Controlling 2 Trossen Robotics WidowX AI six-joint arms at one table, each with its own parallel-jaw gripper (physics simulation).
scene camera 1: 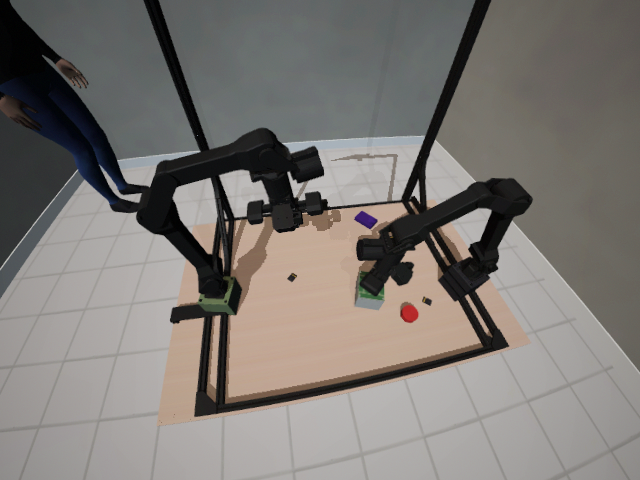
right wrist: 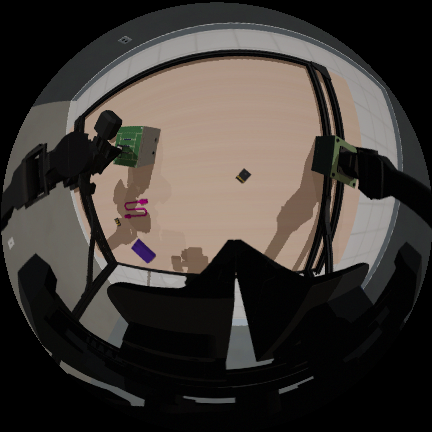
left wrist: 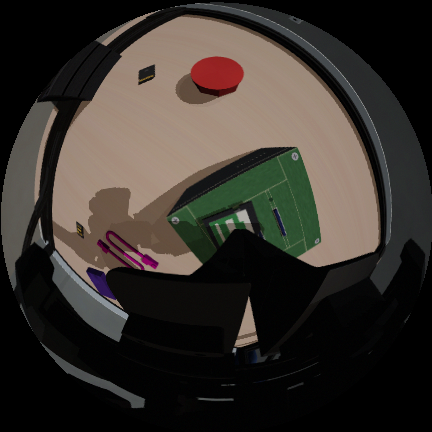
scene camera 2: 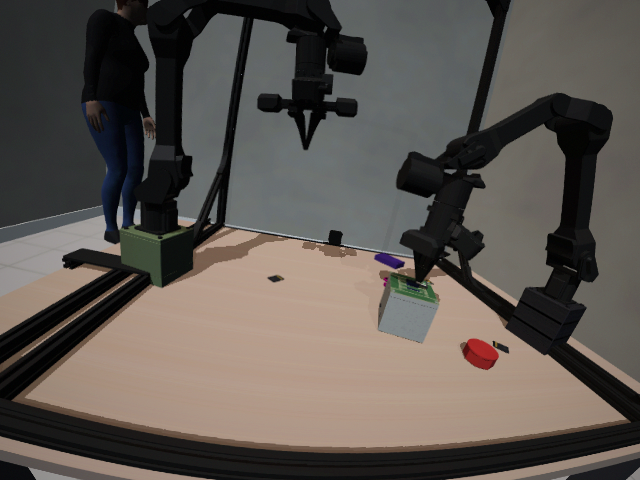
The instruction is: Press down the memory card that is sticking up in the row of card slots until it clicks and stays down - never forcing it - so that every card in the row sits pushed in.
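Seen in the pictures: left gripper, fingertip midpoint: (right wrist: 120, 150) (left wrist: 239, 235) (scene camera 2: 418, 281); right gripper, fingertip midpoint: (right wrist: 233, 245) (scene camera 2: 305, 150); left arm's base at its link origin: (scene camera 1: 471, 271) (scene camera 2: 556, 296); right arm's base at its link origin: (scene camera 1: 216, 289) (right wrist: 346, 162) (scene camera 2: 158, 228).
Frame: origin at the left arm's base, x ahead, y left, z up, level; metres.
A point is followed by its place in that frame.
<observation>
The card-slot box has a green circuit-board top (left wrist: 300, 200) {z -0.028, x 0.362, y -0.072 m} and pale sides (scene camera 1: 369, 301) {z -0.050, x 0.376, y -0.066 m} (scene camera 2: 408, 317) {z -0.068, x 0.374, y -0.065 m} (right wrist: 150, 145) {z -0.079, x 0.385, y -0.130 m}. In the left wrist view, a narrow dark-blue card edge (left wrist: 279, 222) {z -0.027, x 0.355, y -0.093 m} shows in the board, beside a black-framed part (left wrist: 227, 225) {z -0.021, x 0.321, y -0.110 m} with white and green areas. My left gripper (scene camera 2: 421, 281) {z -0.021, x 0.331, y -0.112 m} (left wrist: 239, 235) {z -0.021, x 0.331, y -0.112 m} is shut and empty, its tips pointing down at the board top and hiding part of the row. Whether they touch a card, and whether any card stands higher, I cannot tell. My right gripper (scene camera 2: 306, 148) {z 0.180, x 0.559, y -0.278 m} (right wrist: 233, 245) {z 0.180, x 0.559, y -0.278 m} is shut and empty, high above the table.
A red disc (scene camera 1: 409, 313) {z -0.089, x 0.254, y 0.017 m} (scene camera 2: 480, 353) {z -0.089, x 0.269, y 0.026 m} (left wrist: 217, 74) {z -0.089, x 0.253, y 0.011 m} and a loose card (scene camera 1: 427, 300) {z -0.113, x 0.147, y 0.001 m} (scene camera 2: 500, 346) {z -0.113, x 0.150, y 0.002 m} (left wrist: 146, 74) {z -0.113, x 0.152, y 0.000 m} lie near the box. Another card (scene camera 1: 292, 277) {z -0.113, x 0.575, y -0.284 m} (scene camera 2: 275, 278) {z -0.113, x 0.577, y -0.284 m} (right wrist: 243, 176) {z -0.113, x 0.576, y -0.288 m} lies mid-table. A magenta cable (left wrist: 150, 261) {z -0.109, x 0.274, y -0.261 m} (right wrist: 143, 201) {z -0.109, x 0.274, y -0.267 m} and purple block (scene camera 1: 365, 219) {z -0.097, x 0.165, y -0.433 m} (right wrist: 143, 251) {z -0.097, x 0.172, y -0.435 m} lie toward the back.
</observation>
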